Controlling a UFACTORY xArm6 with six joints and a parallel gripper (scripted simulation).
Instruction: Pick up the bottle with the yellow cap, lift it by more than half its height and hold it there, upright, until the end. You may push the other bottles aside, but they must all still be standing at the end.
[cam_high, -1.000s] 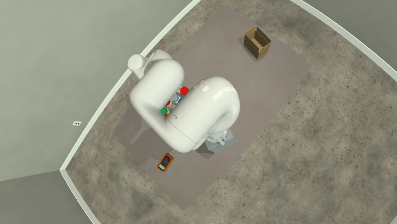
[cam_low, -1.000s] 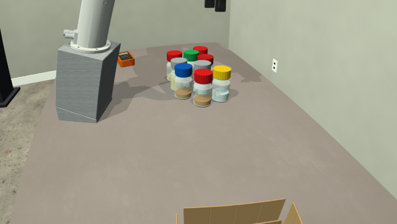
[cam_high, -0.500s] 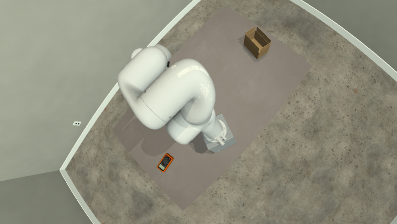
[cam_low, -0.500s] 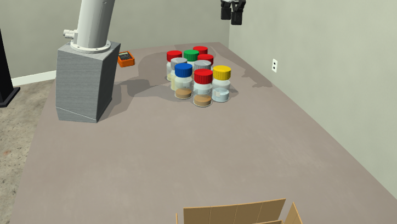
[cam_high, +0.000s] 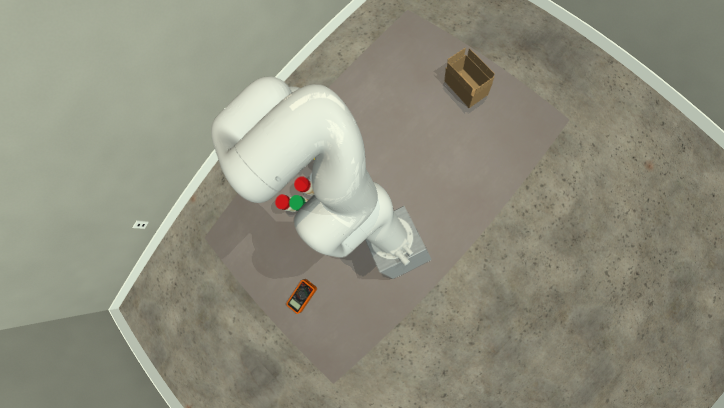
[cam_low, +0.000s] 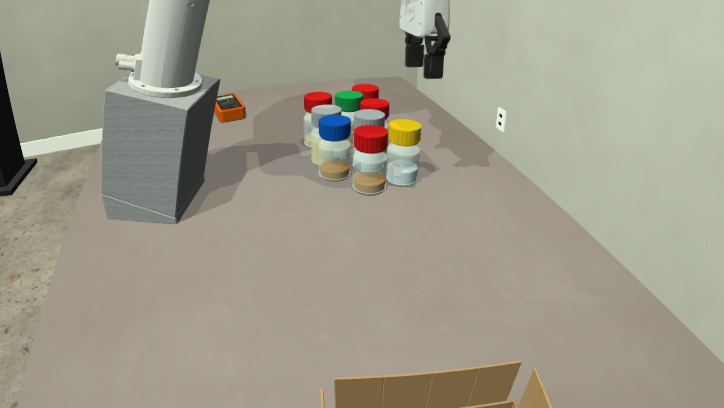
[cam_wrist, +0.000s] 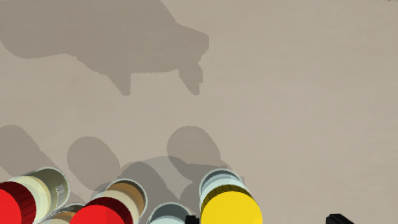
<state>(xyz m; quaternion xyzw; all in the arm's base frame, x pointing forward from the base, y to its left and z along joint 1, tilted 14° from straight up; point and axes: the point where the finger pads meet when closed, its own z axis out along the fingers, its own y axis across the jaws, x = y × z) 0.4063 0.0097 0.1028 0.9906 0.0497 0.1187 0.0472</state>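
The yellow-capped bottle lies 17 cm below my hand and 3 cm behind it. Also, from my hand: red-capped bottle (17 cm below, 9 cm behind, 2 cm to the right); then blue-capped bottle (17 cm below, 14 cm behind, 4 cm to the left); then grey-capped bottle (17 cm below, 7 cm behind, 6 cm to the left).
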